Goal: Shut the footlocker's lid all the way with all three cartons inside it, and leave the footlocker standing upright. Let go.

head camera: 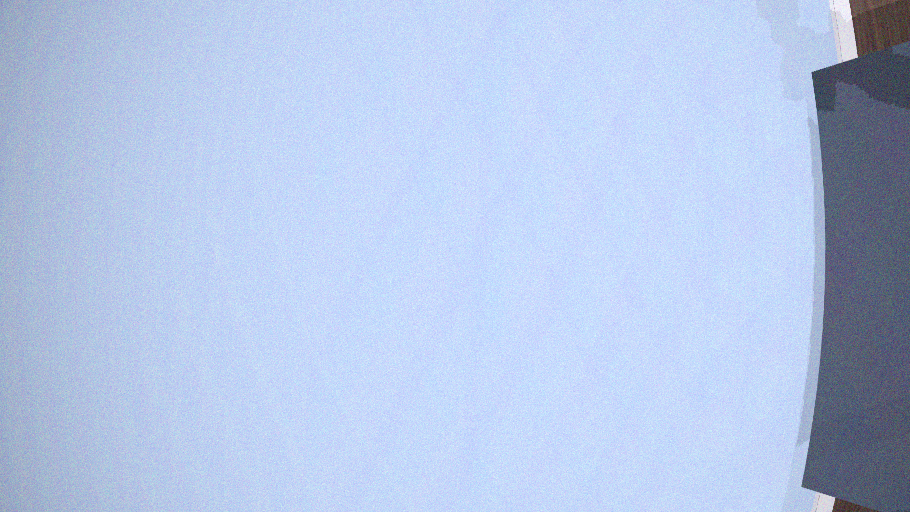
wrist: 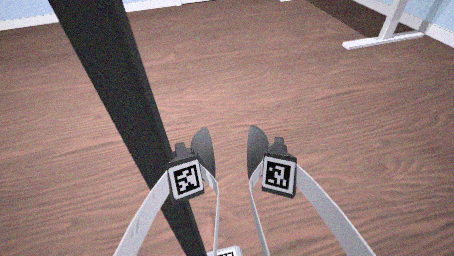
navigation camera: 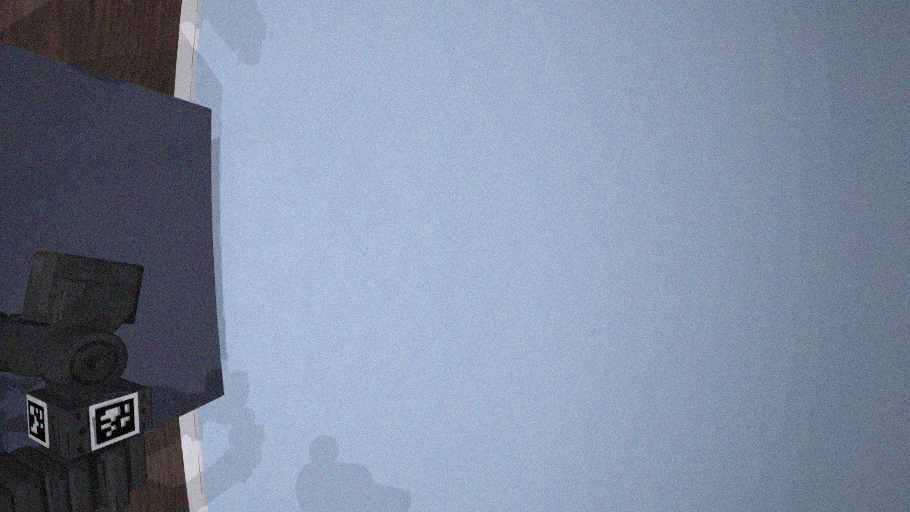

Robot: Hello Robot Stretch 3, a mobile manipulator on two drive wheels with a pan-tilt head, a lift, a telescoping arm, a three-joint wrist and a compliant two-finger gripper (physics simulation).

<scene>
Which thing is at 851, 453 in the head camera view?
A footlocker.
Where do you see my gripper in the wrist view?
229, 145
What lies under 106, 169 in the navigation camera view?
A footlocker.
</scene>
